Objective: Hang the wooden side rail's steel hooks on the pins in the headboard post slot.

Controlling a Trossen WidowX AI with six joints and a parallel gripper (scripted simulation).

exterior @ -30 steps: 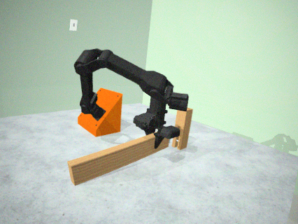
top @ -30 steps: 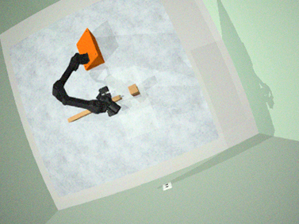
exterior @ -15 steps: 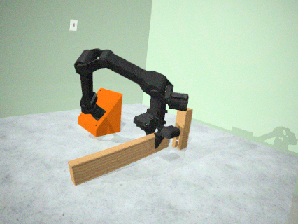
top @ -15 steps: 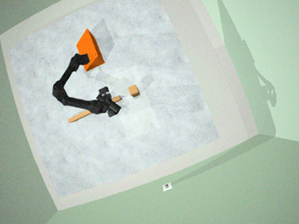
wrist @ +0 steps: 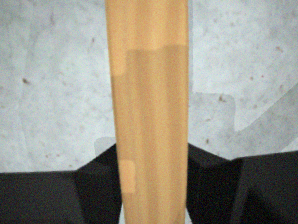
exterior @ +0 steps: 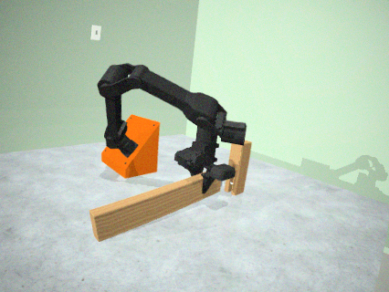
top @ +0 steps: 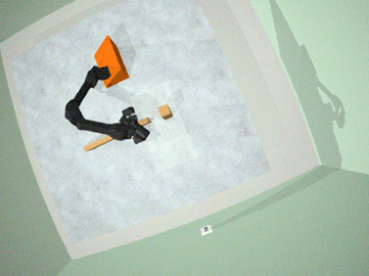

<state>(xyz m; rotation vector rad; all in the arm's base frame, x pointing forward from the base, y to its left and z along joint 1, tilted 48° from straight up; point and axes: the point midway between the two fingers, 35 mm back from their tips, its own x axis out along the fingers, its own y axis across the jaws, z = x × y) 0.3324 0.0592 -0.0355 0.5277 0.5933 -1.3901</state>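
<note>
The headboard post is 10 mm behind my gripper tip, 170 mm to the left of it and 40 mm above it.
</note>
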